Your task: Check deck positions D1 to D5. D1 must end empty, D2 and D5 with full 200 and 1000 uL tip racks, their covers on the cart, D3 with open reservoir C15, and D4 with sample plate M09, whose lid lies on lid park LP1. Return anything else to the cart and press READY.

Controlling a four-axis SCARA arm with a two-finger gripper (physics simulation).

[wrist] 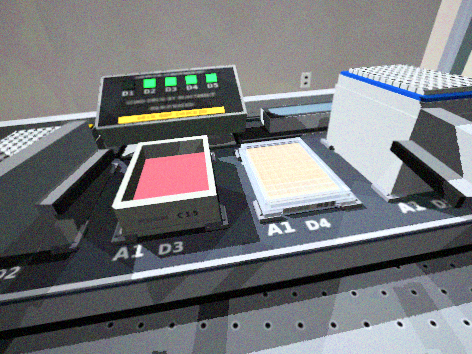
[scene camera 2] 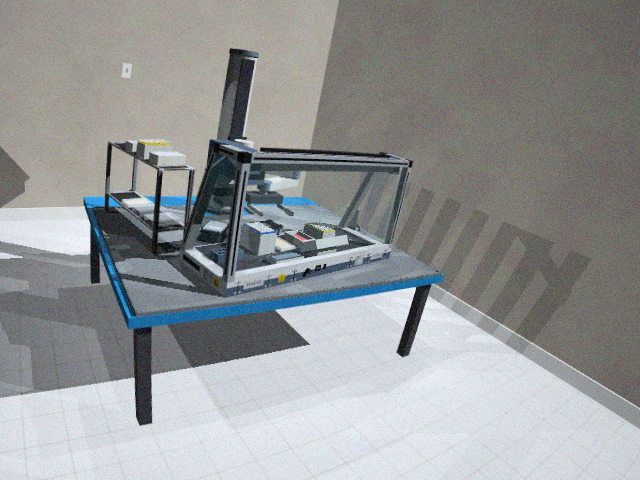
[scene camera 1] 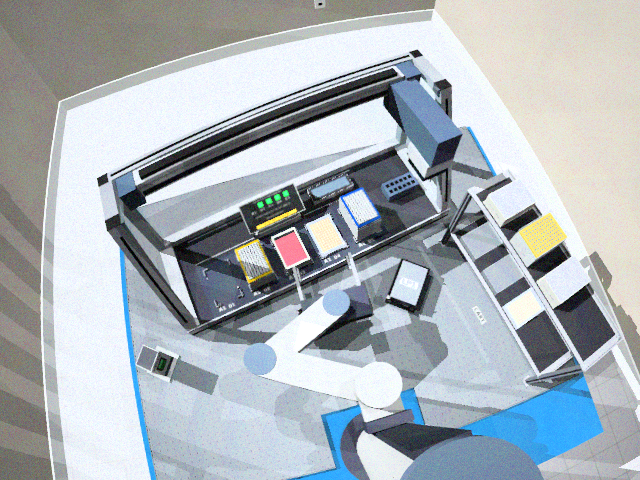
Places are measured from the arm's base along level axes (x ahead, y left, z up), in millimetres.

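Where they show: gripper, fingertip midpoint: [wrist: 248, 133] [scene camera 2: 277, 214] [scene camera 1: 321, 260].
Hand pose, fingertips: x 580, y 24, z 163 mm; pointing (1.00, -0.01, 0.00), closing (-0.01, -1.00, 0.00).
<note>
After its pixels a point has its place.
My gripper [scene camera 1: 323, 262] @[x 580, y 24, z 163 mm] [scene camera 2: 269, 209] @[x 580, y 24, z 163 mm] [wrist: 248, 133] @[x 580, y 24, z 163 mm] is open and empty, in front of the deck at D3 and D4. The D1 place [scene camera 1: 223, 289] @[x 609, y 348, z 61 mm] shows bare brackets. A yellow-edged tip rack [scene camera 1: 253, 263] [scene camera 2: 323, 229] stands on D2; the left finger partly hides it in the wrist view. The open reservoir C15 [scene camera 1: 291, 248] @[x 682, y 100, z 74 mm] [wrist: 172, 175] @[x 684, y 106, z 74 mm] on D3 holds red liquid. A plate with tan wells [scene camera 1: 325, 236] @[x 693, y -16, z 72 mm] [wrist: 295, 170] @[x 690, y -27, z 71 mm] sits on D4; its label is unreadable and a clear lid cannot be told. A blue-edged tip rack [scene camera 1: 360, 209] @[x 714, y -138, z 157 mm] [scene camera 2: 260, 238] [wrist: 372, 125] @[x 699, y -102, z 116 mm] stands on D5. Lid park LP1 [scene camera 1: 408, 283] @[x 465, y -224, z 71 mm] shows its label.
The status panel [scene camera 1: 271, 207] @[x 815, y 130, z 130 mm] [wrist: 170, 97] @[x 807, y 129, z 125 mm] has green lamps D2 to D5 and a dark D1. The cart [scene camera 1: 456, 217] @[x 581, y -404, z 211 mm] [scene camera 2: 157, 211] @[x 621, y -551, z 197 mm] holds a yellow-topped rack [scene camera 1: 541, 237] @[x 377, y -507, z 433 mm], pale boxes and a plate [scene camera 1: 523, 308] @[x 256, y -542, z 130 mm]. A small box [scene camera 1: 157, 363] @[x 402, y 592, z 125 mm] stands left. Gantry posts flank the deck.
</note>
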